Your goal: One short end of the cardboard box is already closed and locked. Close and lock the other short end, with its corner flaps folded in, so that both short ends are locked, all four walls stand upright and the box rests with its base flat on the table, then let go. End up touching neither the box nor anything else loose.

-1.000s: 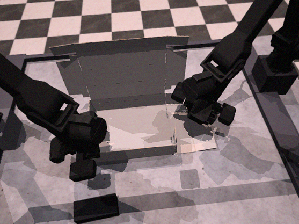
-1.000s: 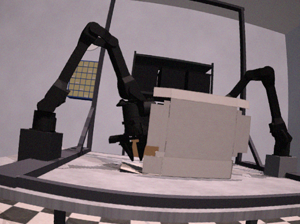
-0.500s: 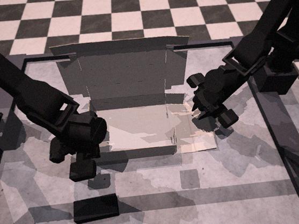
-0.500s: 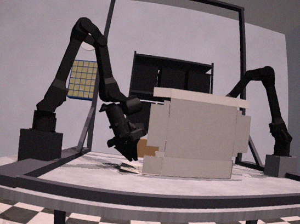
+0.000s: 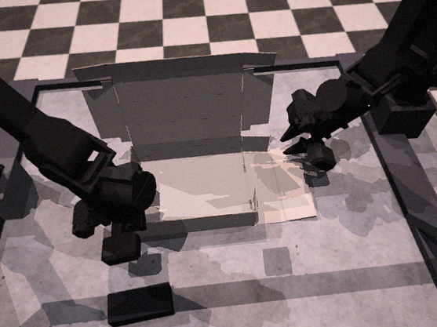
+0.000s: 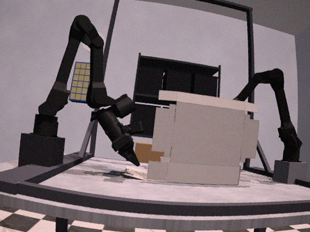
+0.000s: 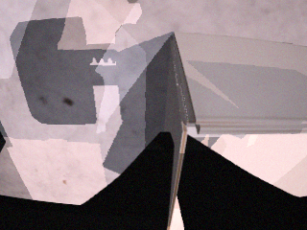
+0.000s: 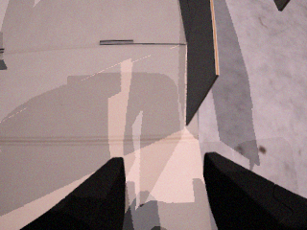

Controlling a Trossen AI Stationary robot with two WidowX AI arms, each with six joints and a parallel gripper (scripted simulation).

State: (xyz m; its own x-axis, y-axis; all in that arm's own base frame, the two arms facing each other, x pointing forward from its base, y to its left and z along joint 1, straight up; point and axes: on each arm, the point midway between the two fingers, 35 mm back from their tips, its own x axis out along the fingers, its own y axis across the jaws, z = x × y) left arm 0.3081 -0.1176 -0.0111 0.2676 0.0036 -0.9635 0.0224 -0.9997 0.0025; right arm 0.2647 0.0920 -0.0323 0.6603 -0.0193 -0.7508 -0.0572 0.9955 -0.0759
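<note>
Right now my left hand is 14 cm past the black block, 6 cm above it and 2 cm to the right of it.
</note>
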